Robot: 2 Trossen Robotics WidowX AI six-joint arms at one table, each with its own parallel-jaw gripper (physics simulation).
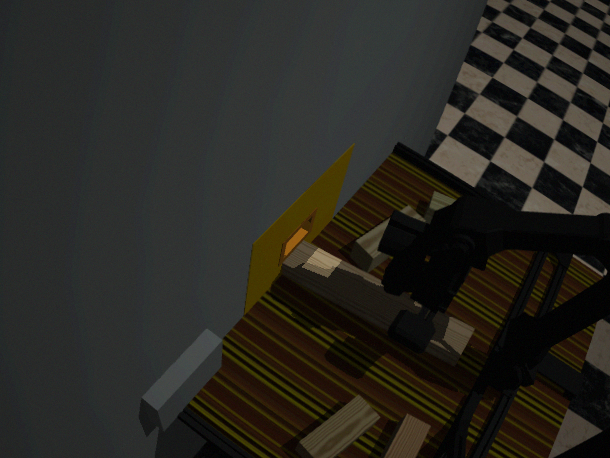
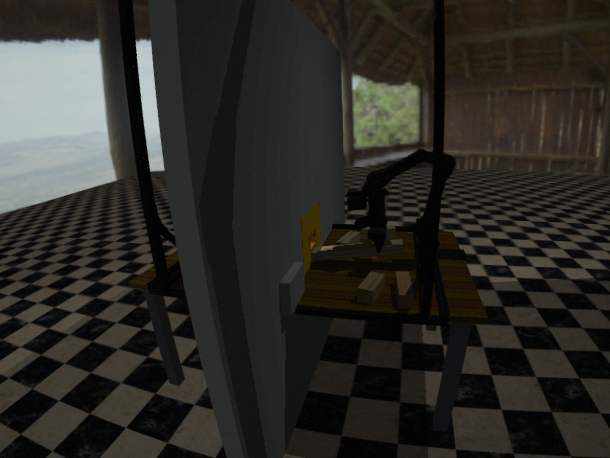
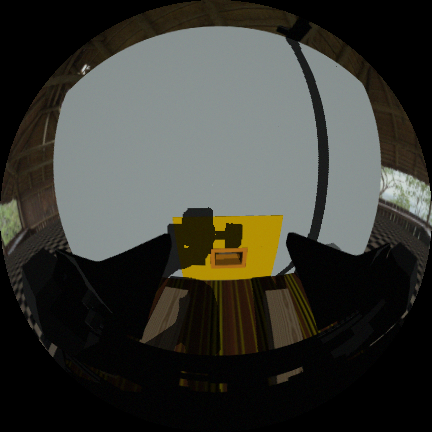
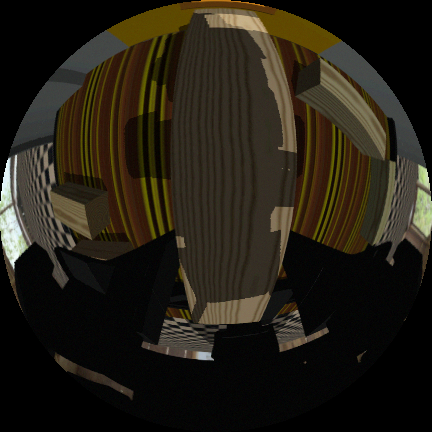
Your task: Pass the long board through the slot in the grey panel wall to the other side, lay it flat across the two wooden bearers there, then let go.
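Places are measured from the left arm's base along level axes (x ahead, y left, z up), in metres.
Where they show: left gripper, between the fingertips: (image 3: 230,239); right gripper, between the fingertips: (image 2: 379,249) (image 4: 230,232); right arm's base, origin of its link: (image 1: 502,376).
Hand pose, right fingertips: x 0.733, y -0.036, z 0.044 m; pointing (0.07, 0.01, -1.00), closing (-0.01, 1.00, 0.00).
Each offset is from my right fingertips to the top centre of the thing. "spot": to the spot under its first point. Level surfaces: height alone.
The long board (image 1: 350,287) (image 2: 345,251) (image 4: 230,150) points toward the slot's orange frame @[dx -0.276, dy +0.001, dz +0.057 m] (image 1: 300,226) (image 3: 228,250) in the yellow panel (image 1: 330,185) (image 2: 309,222) (image 3: 265,235) on the grey wall (image 1: 200,150) (image 2: 285,125) (image 3: 200,125). Its far end is close to the frame; I cannot tell if they touch. My right gripper (image 1: 404,305) (image 2: 378,239) (image 4: 230,232) is shut on the board near its other end and holds it above the table. My left gripper (image 3: 230,239) is open and empty beyond the wall, facing the slot; two bearers @[dx -0.498, dy +0.147, dz -0.025 m] (image 3: 165,312) @[dx -0.513, dy -0.110, dz -0.025 m] (image 3: 283,320) lie below.
Wooden blocks @[dx -0.136, dy +0.154, dz -0.013 m] (image 1: 372,247) @[dx -0.008, dy -0.222, dz -0.016 m] (image 1: 340,427) @[spot: dx +0.087, dy -0.176, dz -0.019 m] (image 1: 407,440) (image 2: 371,287) (image 4: 77,210) lie on both sides of the board on the striped table @[dz -0.063 m] (image 1: 280,340). A grey block @[spot: dx -0.228, dy -0.308, dz +0.037 m] (image 1: 185,372) (image 2: 292,285) juts from the wall by the table's edge.
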